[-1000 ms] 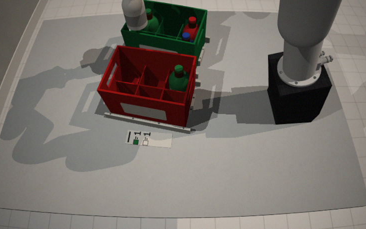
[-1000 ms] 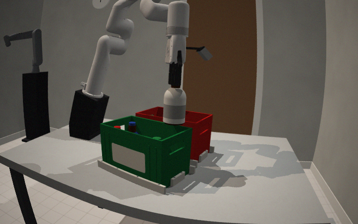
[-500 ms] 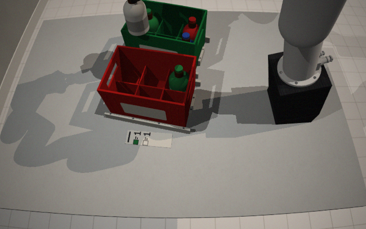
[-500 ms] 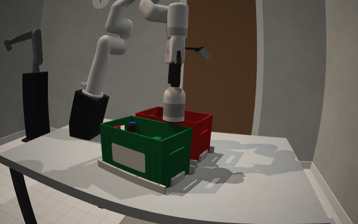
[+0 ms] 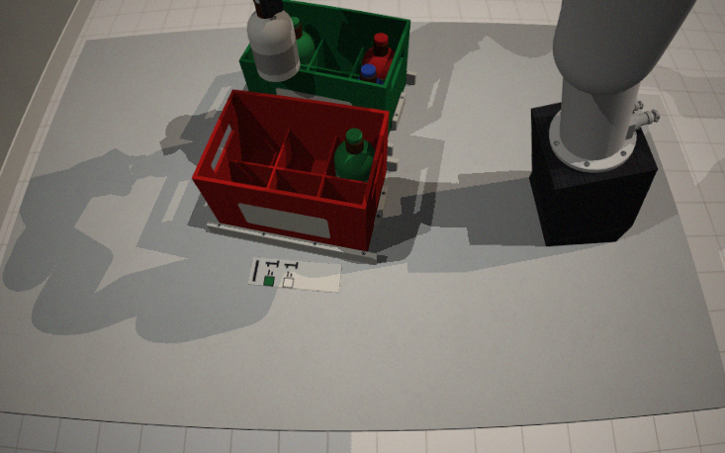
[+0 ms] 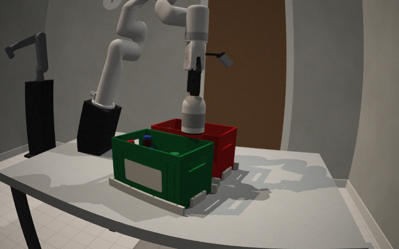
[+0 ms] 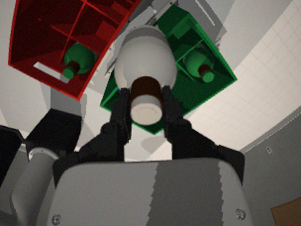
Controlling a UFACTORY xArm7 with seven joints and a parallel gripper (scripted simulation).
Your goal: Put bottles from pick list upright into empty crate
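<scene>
My hand is 7 cm above the white-capped bottle. Also, from my hand: red crate: 16 cm to the left, 25 cm below; green crate: 9 cm behind, 7 cm to the right, 25 cm below; blue bottle: 15 cm behind, 1 cm to the left, 25 cm below.
</scene>
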